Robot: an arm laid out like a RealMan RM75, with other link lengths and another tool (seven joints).
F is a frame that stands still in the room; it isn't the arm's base.
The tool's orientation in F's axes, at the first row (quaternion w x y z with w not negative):
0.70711 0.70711 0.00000 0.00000
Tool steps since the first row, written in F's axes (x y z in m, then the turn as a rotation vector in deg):
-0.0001 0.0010 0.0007 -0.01 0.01 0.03
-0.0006 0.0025 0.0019 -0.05 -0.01 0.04
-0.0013 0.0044 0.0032 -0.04 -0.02 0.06
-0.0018 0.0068 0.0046 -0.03 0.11 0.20
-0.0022 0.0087 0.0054 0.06 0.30 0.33
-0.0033 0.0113 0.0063 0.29 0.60 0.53
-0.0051 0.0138 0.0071 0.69 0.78 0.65
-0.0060 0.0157 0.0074 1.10 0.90 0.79
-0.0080 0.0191 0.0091 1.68 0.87 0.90
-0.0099 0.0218 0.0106 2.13 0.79 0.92
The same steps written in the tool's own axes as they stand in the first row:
-0.0001 0.0007 -0.0010 -0.01 0.03 -0.01
-0.0006 0.0019 -0.0025 -0.05 0.04 0.01
-0.0013 0.0032 -0.0044 -0.04 0.06 0.02
-0.0018 0.0046 -0.0068 -0.03 0.20 -0.11
-0.0022 0.0054 -0.0087 0.06 0.33 -0.30
-0.0033 0.0063 -0.0113 0.29 0.53 -0.60
-0.0051 0.0071 -0.0138 0.69 0.65 -0.78
-0.0060 0.0074 -0.0157 1.10 0.79 -0.90
-0.0080 0.0091 -0.0191 1.68 0.90 -0.87
-0.0099 0.0106 -0.0218 2.13 0.92 -0.79

